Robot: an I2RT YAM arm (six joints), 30 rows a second.
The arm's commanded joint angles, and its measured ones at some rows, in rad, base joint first. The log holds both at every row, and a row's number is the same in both.
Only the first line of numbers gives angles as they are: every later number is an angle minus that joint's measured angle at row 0.
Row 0, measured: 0.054 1.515 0.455 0.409 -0.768 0.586
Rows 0 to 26, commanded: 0.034 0.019 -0.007 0.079 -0.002 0.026; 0.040 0.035 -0.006 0.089 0.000 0.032; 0.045 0.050 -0.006 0.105 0.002 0.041; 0.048 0.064 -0.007 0.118 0.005 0.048; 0.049 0.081 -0.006 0.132 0.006 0.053; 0.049 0.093 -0.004 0.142 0.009 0.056; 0.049 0.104 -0.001 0.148 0.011 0.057; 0.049 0.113 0.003 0.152 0.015 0.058; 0.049 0.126 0.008 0.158 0.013 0.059; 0.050 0.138 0.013 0.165 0.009 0.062; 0.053 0.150 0.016 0.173 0.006 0.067; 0.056 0.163 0.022 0.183 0.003 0.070; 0.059 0.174 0.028 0.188 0.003 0.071; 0.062 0.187 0.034 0.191 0.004 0.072; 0.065 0.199 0.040 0.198 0.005 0.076; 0.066 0.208 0.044 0.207 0.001 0.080; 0.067 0.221 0.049 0.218 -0.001 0.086; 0.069 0.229 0.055 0.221 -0.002 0.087; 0.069 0.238 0.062 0.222 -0.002 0.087; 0.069 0.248 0.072 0.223 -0.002 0.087; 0.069 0.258 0.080 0.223 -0.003 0.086; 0.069 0.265 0.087 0.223 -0.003 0.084; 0.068 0.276 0.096 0.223 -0.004 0.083; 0.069 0.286 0.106 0.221 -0.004 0.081; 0.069 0.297 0.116 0.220 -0.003 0.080; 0.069 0.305 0.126 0.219 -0.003 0.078; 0.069 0.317 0.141 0.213 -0.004 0.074
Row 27, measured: 0.063 0.272 0.106 0.227 -0.021 0.079
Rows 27 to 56, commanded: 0.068 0.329 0.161 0.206 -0.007 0.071; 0.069 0.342 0.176 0.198 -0.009 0.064; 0.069 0.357 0.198 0.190 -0.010 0.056; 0.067 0.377 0.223 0.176 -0.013 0.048; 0.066 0.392 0.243 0.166 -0.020 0.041; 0.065 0.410 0.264 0.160 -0.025 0.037; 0.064 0.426 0.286 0.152 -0.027 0.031; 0.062 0.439 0.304 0.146 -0.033 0.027; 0.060 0.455 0.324 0.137 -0.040 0.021; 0.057 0.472 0.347 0.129 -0.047 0.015; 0.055 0.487 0.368 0.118 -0.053 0.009; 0.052 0.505 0.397 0.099 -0.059 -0.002; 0.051 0.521 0.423 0.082 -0.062 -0.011; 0.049 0.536 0.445 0.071 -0.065 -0.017; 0.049 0.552 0.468 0.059 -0.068 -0.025; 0.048 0.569 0.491 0.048 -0.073 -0.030; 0.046 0.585 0.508 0.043 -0.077 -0.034; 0.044 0.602 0.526 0.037 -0.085 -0.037; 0.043 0.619 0.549 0.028 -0.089 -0.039; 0.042 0.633 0.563 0.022 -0.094 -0.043; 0.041 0.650 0.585 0.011 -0.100 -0.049; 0.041 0.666 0.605 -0.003 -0.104 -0.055; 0.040 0.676 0.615 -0.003 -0.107 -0.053; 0.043 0.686 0.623 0.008 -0.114 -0.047; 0.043 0.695 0.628 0.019 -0.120 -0.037; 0.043 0.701 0.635 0.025 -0.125 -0.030; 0.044 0.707 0.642 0.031 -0.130 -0.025; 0.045 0.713 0.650 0.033 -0.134 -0.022; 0.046 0.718 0.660 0.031 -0.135 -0.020; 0.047 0.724 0.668 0.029 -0.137 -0.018
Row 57, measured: -0.003 0.661 0.670 0.124 -0.050 -0.033
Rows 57 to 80, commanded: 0.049 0.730 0.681 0.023 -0.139 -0.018; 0.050 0.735 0.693 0.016 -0.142 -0.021; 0.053 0.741 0.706 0.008 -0.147 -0.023; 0.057 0.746 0.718 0.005 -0.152 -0.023; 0.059 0.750 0.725 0.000 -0.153 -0.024; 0.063 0.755 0.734 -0.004 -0.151 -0.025; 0.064 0.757 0.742 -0.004 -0.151 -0.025; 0.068 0.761 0.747 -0.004 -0.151 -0.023; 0.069 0.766 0.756 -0.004 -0.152 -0.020; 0.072 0.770 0.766 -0.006 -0.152 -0.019; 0.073 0.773 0.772 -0.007 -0.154 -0.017; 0.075 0.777 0.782 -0.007 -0.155 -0.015; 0.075 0.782 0.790 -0.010 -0.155 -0.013; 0.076 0.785 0.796 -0.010 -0.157 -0.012; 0.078 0.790 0.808 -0.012 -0.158 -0.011; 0.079 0.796 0.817 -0.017 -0.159 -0.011; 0.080 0.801 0.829 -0.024 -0.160 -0.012; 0.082 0.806 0.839 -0.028 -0.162 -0.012; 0.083 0.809 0.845 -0.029 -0.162 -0.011; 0.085 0.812 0.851 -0.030 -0.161 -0.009; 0.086 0.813 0.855 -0.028 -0.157 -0.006; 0.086 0.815 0.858 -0.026 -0.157 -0.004; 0.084 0.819 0.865 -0.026 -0.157 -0.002; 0.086 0.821 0.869 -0.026 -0.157 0.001
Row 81, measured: 0.024 0.768 0.868 0.042 -0.068 -0.010
